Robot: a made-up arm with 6 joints. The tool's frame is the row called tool.
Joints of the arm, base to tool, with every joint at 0 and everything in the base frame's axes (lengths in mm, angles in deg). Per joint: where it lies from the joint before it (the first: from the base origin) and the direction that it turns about. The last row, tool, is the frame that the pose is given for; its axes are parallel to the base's.
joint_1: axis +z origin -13 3 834
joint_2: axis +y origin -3 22 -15
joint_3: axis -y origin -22 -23 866
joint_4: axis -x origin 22 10 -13
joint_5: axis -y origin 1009 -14 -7
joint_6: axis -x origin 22 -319 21
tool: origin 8 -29 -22
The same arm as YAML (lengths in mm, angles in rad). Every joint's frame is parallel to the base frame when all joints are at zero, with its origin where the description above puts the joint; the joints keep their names.
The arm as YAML. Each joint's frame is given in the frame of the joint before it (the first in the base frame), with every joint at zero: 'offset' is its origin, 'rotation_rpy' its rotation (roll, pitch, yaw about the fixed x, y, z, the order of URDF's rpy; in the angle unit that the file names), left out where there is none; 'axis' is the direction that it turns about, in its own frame. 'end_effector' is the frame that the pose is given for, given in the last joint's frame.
length_unit: mm
angle_unit: rad
chain:
  - id: joint_1
    offset: [-13.0, 3.0, 834.0]
    axis: [0.0, 0.0, 1.0]
  - id: joint_2
    offset: [-3.0, 22.0, -15.0]
    axis: [0.0, 1.0, 0.0]
  - id: joint_3
    offset: [-22.0, -23.0, 866.0]
    axis: [0.0, -1.0, 0.0]
  - id: joint_4
    offset: [22.0, 10.0, -13.0]
    axis: [-1.0, 0.0, 0.0]
  - id: joint_5
    offset: [1009.0, -14.0, -7.0]
    axis: [0.0, -1.0, 0.0]
  - id: joint_6
    offset: [22.0, -319.0, 21.0]
    axis: [-1.0, 0.0, 0.0]
end_effector:
  offset: [8.0, -29.0, -22.0]

